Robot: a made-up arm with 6 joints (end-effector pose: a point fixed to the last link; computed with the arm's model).
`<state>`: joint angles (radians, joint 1 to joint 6).
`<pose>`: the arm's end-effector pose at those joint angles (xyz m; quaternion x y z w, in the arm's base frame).
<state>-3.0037 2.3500 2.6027 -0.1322 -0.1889 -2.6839</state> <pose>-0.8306 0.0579 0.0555 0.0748 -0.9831 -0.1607 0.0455</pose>
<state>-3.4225 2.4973 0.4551 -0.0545 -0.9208 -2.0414</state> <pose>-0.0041 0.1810 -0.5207 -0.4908 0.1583 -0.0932 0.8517</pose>
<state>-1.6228 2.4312 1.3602 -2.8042 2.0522 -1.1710</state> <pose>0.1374 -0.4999 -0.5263 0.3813 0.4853 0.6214 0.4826</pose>
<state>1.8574 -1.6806 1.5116 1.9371 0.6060 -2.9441</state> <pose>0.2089 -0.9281 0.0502 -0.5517 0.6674 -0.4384 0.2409</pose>
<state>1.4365 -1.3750 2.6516 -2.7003 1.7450 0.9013</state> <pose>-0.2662 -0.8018 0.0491 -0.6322 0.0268 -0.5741 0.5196</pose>
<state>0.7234 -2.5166 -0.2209 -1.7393 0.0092 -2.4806</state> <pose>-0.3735 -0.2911 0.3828 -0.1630 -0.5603 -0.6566 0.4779</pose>
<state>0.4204 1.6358 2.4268 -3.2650 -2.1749 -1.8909</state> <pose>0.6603 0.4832 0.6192 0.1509 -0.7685 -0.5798 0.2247</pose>
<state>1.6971 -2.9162 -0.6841 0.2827 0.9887 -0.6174</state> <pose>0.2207 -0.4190 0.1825 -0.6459 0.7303 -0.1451 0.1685</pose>
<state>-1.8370 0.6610 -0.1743 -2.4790 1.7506 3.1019</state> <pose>-0.0102 -0.5558 0.2281 0.5463 0.7779 -0.3089 0.0324</pose>
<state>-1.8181 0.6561 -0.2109 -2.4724 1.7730 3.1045</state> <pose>0.0037 -0.5398 0.2213 0.5409 0.7900 -0.2880 0.0206</pose>
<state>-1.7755 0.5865 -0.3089 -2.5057 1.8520 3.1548</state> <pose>0.0373 -0.5048 0.2369 0.5473 0.8047 -0.2298 0.0094</pose>
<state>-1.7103 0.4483 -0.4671 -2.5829 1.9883 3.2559</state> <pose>0.0855 -0.4460 0.2715 0.5657 0.8140 -0.1323 0.0008</pose>
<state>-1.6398 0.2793 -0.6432 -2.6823 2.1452 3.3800</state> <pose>0.1296 -0.3738 0.3074 -0.5885 -0.8083 0.0195 0.0010</pose>
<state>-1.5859 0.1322 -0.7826 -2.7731 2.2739 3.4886</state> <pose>0.1567 -0.3130 0.3322 0.6081 0.7904 0.0733 0.0068</pose>
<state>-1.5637 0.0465 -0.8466 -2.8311 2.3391 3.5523</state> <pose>0.1668 -0.2856 0.3472 0.6214 0.7740 0.1193 0.0234</pose>
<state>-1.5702 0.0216 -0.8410 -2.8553 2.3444 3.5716</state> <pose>0.1661 -0.2904 0.3585 0.6299 0.7659 0.1210 0.0444</pose>
